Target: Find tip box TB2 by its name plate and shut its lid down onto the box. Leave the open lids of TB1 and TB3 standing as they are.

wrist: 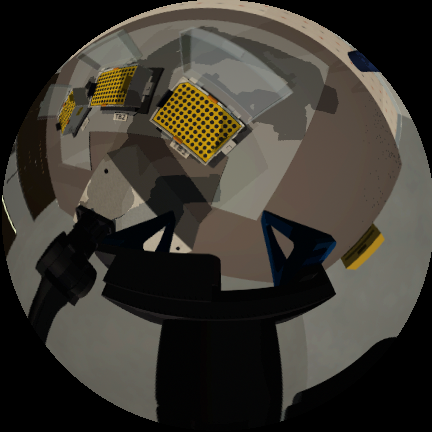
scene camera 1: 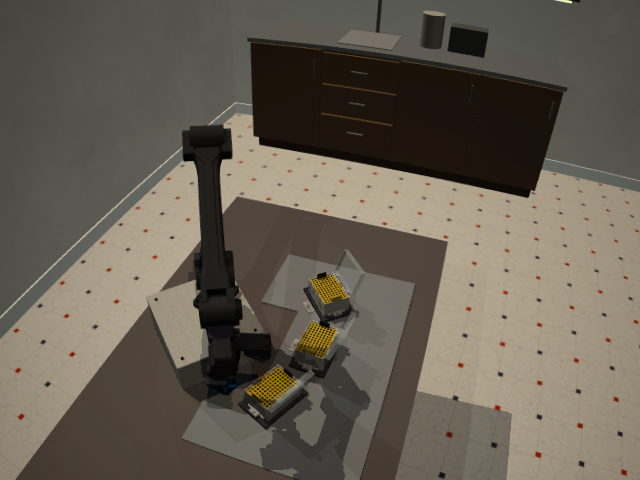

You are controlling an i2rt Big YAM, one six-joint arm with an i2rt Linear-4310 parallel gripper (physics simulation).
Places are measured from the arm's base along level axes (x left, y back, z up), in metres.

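Pixels of known places: gripper, between the fingertips: (wrist: pixel 217 215); arm's base, origin of its link: (wrist: pixel 96 225).
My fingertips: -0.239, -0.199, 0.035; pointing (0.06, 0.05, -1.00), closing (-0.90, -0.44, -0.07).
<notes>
Ahead of a thing's pixels: the offset from my fingertips to its top centre, as dx, dy, dz. "pt": to the spot under its first point. Level surfaces: height alone.
The middle tip box {+0.280, -0.103, -0.078} (scene camera 1: pixel 316 339) (wrist: pixel 114 87) has a plate {pt +0.271, -0.034, -0.150} (wrist: pixel 120 117) reading TB2 in the wrist view. Its clear lid {pt +0.280, -0.185, -0.009} (scene camera 1: pixel 346 329) (wrist: pixel 111 50) stands open on the side away from the arm base. The nearest tip box {+0.082, -0.073, -0.078} (scene camera 1: pixel 272 388) (wrist: pixel 197 120) has its clear lid (scene camera 1: pixel 308 379) (wrist: pixel 235 75) open; its plate is hard to read. The farthest tip box {+0.483, -0.044, -0.078} (scene camera 1: pixel 329 293) (wrist: pixel 67 112) also has an open lid {pt +0.544, -0.096, -0.030} (scene camera 1: pixel 353 266) (wrist: pixel 50 101); its plate is unreadable. My gripper (scene camera 1: pixel 225 386) (wrist: pixel 217 215) is open and empty, beside the nearest box on the arm-base side, with fingers largely hidden in the scene view.
The boxes stand on a grey mat {dz -0.152} (scene camera 1: pixel 227 431) (wrist: pixel 250 192) over a brown surface {dz -0.155} (scene camera 1: pixel 98 413). The pale base plate (scene camera 1: pixel 175 330) (wrist: pixel 107 192) lies under the arm. A counter (scene camera 1: pixel 439 108) stands far behind. A yellow object (wrist: pixel 363 248) shows at the wrist view's right.
</notes>
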